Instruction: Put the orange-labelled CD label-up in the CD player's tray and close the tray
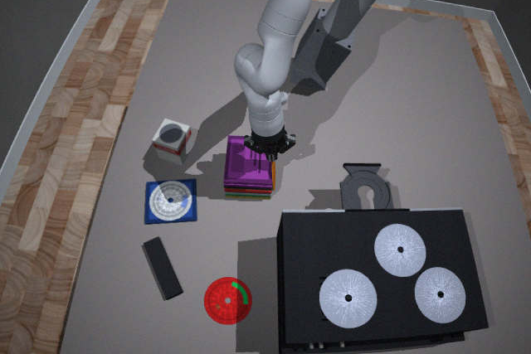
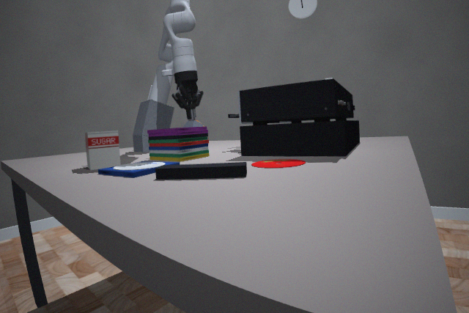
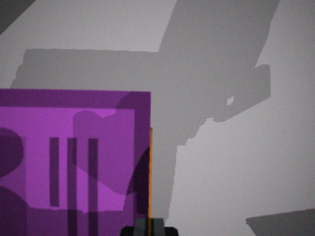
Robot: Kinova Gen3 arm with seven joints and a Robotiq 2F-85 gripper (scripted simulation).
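Now: hand 60 mm to the left of the purple case, 50 mm above it and 20 mm past it. The rest, counted from my hand: black remote (300 mm to the right, 240 mm ahead, 120 mm below); sugar box (270 mm to the right, 110 mm behind, 90 mm below); orange-labelled CD (80 mm below, 10 mm to the left).
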